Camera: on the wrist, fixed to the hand. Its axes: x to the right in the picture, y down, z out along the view.
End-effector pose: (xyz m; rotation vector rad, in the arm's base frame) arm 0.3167 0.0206 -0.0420 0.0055 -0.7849 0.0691
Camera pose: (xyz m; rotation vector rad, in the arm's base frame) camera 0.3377 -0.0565 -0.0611 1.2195 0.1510 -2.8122
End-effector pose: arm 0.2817 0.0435 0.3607 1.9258 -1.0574 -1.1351
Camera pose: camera 0.3283 0.0856 0.3077 -1.0391 -1.8612 0.7023
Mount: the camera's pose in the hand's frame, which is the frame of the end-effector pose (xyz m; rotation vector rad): -0.0033 -0.0779 -0.0260 -0.0563 -0.1353 3.1081
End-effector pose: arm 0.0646 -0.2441 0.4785 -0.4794 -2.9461 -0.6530
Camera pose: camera 0.0432 -0.3231 0.4705 -2.7702 0.4096 0.0830
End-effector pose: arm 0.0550 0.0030 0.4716 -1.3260 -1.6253 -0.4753
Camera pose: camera -0.0048 -0.0451 0.5011 -1.9663 1.4681 1.3792
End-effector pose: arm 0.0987 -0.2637 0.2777 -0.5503 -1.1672 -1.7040
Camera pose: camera 0.0347 -0.2791 0.2285 -1.1685 0.4713 1.0579
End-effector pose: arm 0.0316 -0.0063 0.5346 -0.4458 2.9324 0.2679
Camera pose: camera 0.0552 -0.0838 0.5486 -2.9885 -0.4834 -0.3265
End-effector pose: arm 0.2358 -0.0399 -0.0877 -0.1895 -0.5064 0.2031
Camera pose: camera 0.2572 -0.1190 -0.0937 0.7806 -0.1364 -2.8363
